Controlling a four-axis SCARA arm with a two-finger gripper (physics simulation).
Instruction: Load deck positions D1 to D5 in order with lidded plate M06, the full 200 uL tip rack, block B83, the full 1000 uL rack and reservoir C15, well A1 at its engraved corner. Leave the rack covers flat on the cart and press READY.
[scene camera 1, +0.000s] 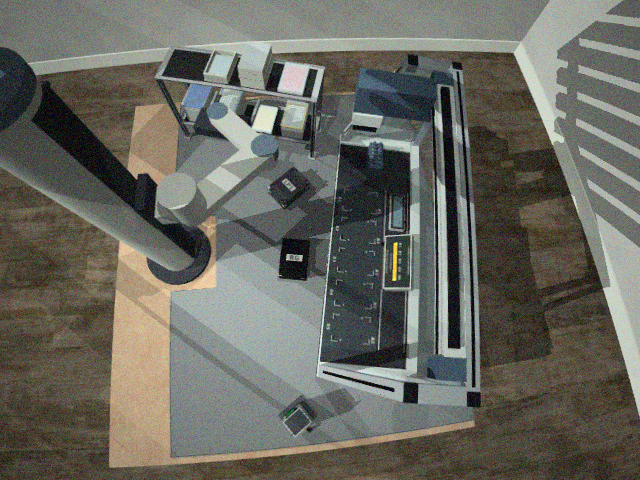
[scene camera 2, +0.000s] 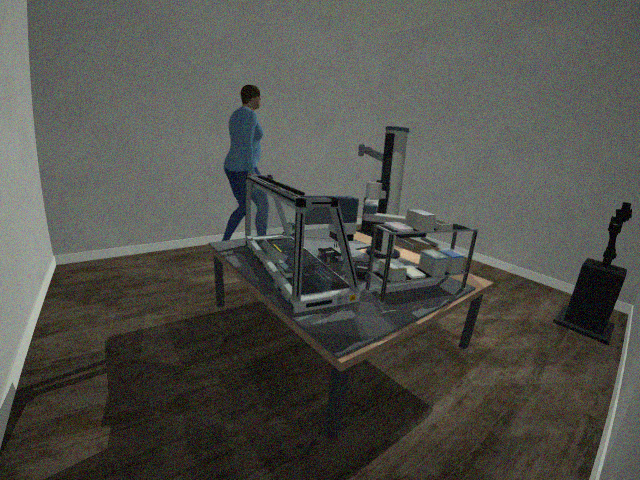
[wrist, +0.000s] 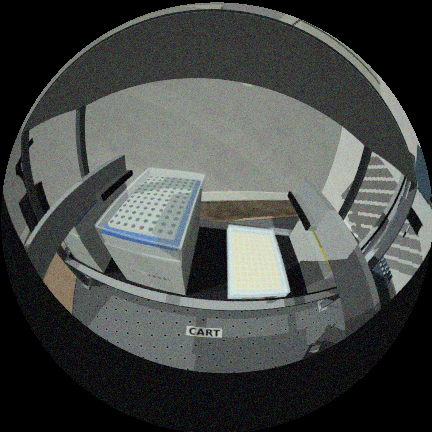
Labels:
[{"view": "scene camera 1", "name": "my gripper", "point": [238, 96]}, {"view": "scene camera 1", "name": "reservoir C15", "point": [219, 69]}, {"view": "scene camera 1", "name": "gantry rail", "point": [450, 318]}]

